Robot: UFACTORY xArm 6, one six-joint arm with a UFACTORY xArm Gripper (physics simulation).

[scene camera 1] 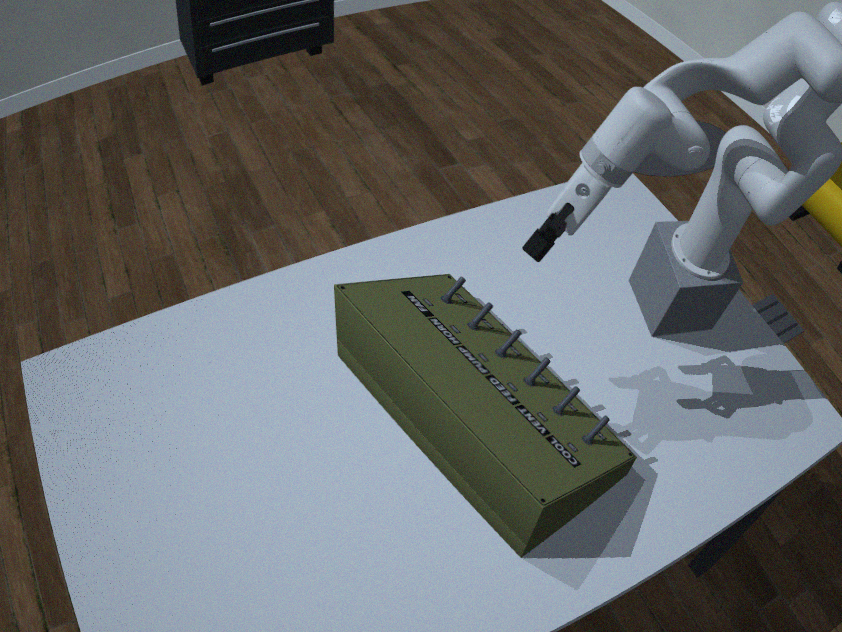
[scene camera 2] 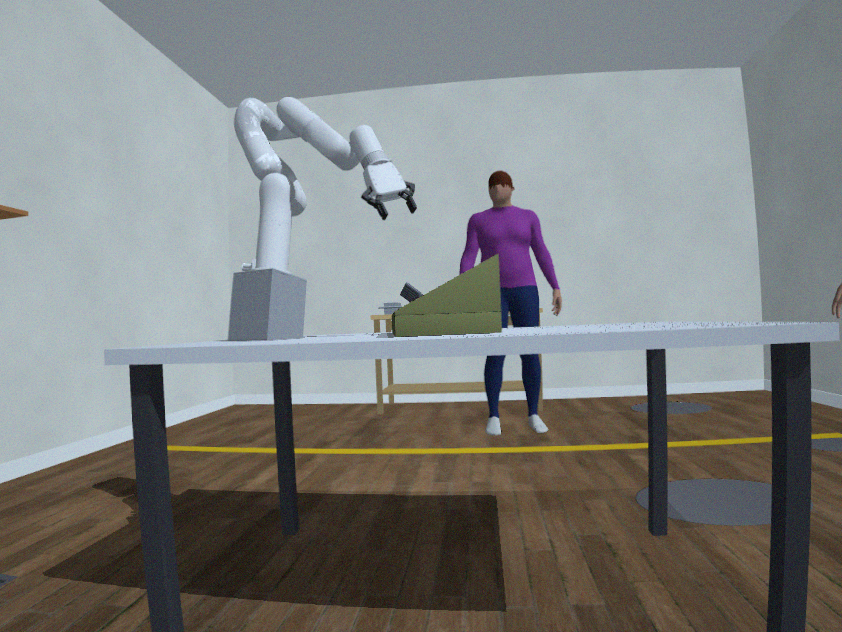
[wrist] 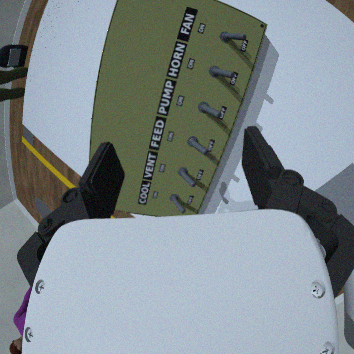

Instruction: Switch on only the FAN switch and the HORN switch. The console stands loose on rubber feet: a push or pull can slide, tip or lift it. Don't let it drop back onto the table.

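Where they show: gripper, fingertip midpoint: [scene camera 1: 541, 242] [scene camera 2: 400, 214] [wrist: 178, 150]; arm's base at its link origin: [scene camera 1: 700, 251] [scene camera 2: 270, 276].
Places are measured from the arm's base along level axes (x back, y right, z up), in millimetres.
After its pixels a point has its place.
The olive wedge-shaped console [scene camera 1: 418, 340] {x -555, y 123, z -26 mm} [scene camera 2: 462, 299] {x -530, y 277, z -103 mm} [wrist: 135, 75] {x -545, y 89, z -29 mm} sits level on the table, with its low edge towards the robot base. The FAN switch [scene camera 1: 454, 289] {x -420, y 211, z -69 mm} [wrist: 232, 36] {x -417, y 211, z -66 mm} is the end lever, and the HORN switch [scene camera 1: 480, 315] {x -417, y 140, z -69 mm} [wrist: 221, 72] {x -412, y 141, z -65 mm} is beside it. Both levers lean to their OFF marks, as do the other levers. My gripper [scene camera 1: 534, 253] {x -388, y 66, z 150 mm} [scene camera 2: 399, 214] {x -388, y 66, z 150 mm} [wrist: 178, 150] {x -388, y 66, z 150 mm} is open and empty, high above the console's low-edge side and touching nothing. The rubber feet are hard to make out.
The PUMP lever [scene camera 1: 508, 342] {x -412, y 69, z -68 mm} [wrist: 210, 109] {x -406, y 73, z -64 mm} stands next to HORN, followed by FEED, VENT and COOL. The robot's grey base block [scene camera 1: 693, 306] {x -41, y -50, z -83 mm} [scene camera 2: 267, 306] {x -22, y 110, z -93 mm} stands on the white table [scene camera 1: 204, 442] {x -916, y 228, z -184 mm} [scene camera 2: 612, 334] {x -777, y 539, z -188 mm}. A person [scene camera 2: 506, 238] stands behind the table in the second scene view.
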